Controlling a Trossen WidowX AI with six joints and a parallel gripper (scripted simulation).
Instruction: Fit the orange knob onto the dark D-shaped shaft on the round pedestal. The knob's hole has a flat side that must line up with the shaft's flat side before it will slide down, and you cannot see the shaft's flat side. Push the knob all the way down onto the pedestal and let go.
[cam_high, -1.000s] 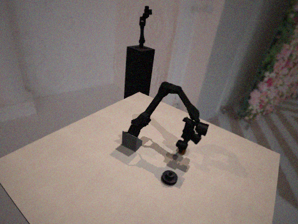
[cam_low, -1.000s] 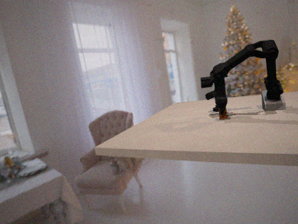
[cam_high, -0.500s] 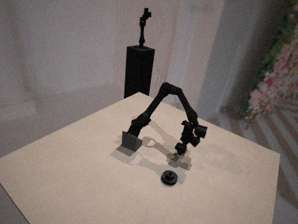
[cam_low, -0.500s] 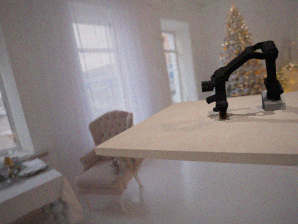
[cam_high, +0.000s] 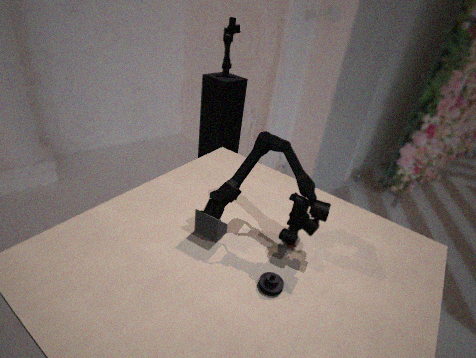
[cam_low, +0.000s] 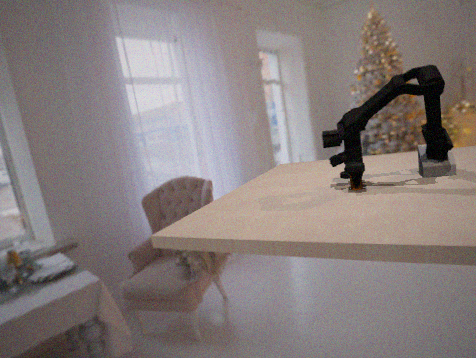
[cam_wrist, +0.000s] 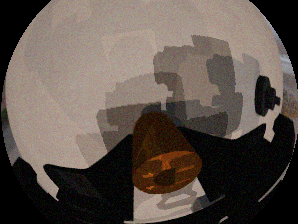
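My gripper tip is 7 cm short of the dark round pedestal, 23 cm to the left of it and 2 cm below it. From my gripper tip the other things lie so: orange knob (2 cm above).
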